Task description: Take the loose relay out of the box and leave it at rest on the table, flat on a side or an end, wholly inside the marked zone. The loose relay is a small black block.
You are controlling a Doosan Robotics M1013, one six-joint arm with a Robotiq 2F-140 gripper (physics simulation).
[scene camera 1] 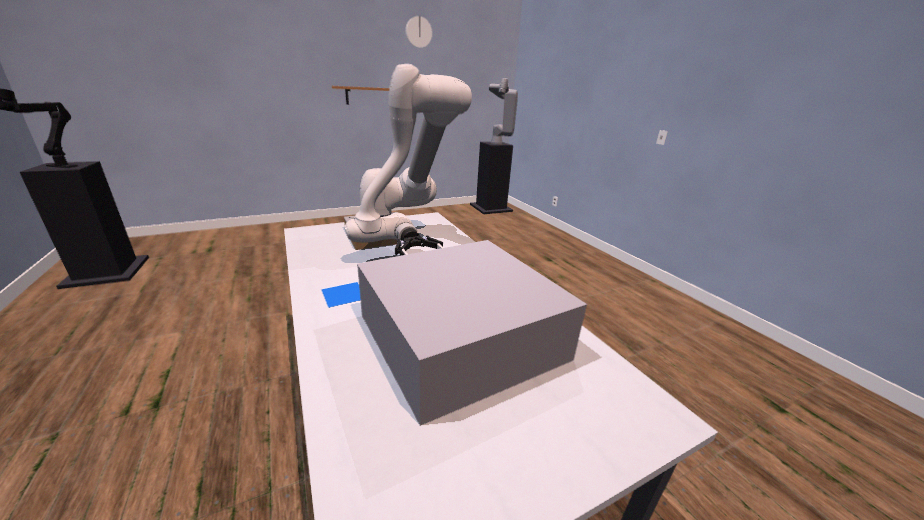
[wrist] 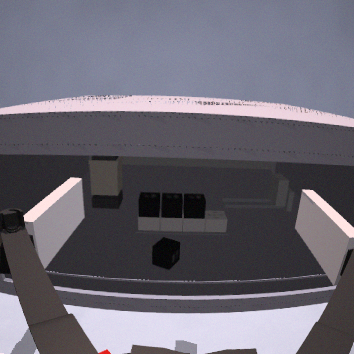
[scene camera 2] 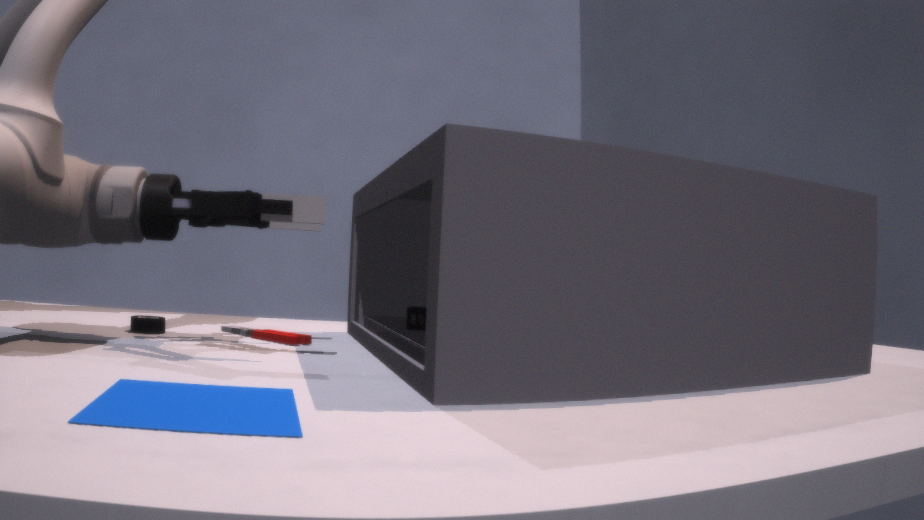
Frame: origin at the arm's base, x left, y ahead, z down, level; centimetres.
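Where they show: gripper, fingertip midpoint: (wrist: 191, 204) (scene camera 2: 323, 215).
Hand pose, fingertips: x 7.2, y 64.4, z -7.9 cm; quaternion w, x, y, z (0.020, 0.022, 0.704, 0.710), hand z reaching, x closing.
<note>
Each offset is from my fingertips to the top centre of the thing. "*": to the spot under its first point. Level surfaces: height alone.
The loose relay @[dz +9.8, dx +3.4, dy +11.9 cm] (wrist: 166, 253), a small black block, sits turned at an angle on the box floor, between the front sill and a row of sockets. It also shows through the opening in scene camera 2 (scene camera 2: 415, 318). The grey box @[dz -5.2, dx +1.7, dy +31.6 cm] (scene camera 1: 472, 297) (scene camera 2: 646, 271) (wrist: 175, 132) has its open side facing my gripper. My gripper (scene camera 1: 420, 244) (scene camera 2: 310, 213) (wrist: 191, 204) is open and empty. It points level at the opening, outside the box and higher than the relay. The marked zone @[dz +15.0, dx -31.0, dy -7.2 cm] (scene camera 1: 340, 294) (scene camera 2: 193, 408) is a flat blue rectangle on the table beyond the opening side. Scene camera 1 does not show the relay.
In the box, three black relays @[* dz +8.3, dx +3.2, dy +19.3 cm] (wrist: 172, 205) stand on pale sockets, with a bare socket @[* dz +10.6, dx -2.9, dy +20.0 cm] (wrist: 216, 221) at their right. A pale block @[* dz +6.9, dx +14.5, dy +25.4 cm] (wrist: 106, 176) is at the left. A red-handled tool @[dz +14.0, dx +10.8, dy -7.9 cm] (scene camera 2: 281, 336) and a black round piece @[dz +13.2, dx +8.0, dy -23.2 cm] (scene camera 2: 148, 324) lie on the table @[dz +15.2 cm] (scene camera 1: 549, 465).
</note>
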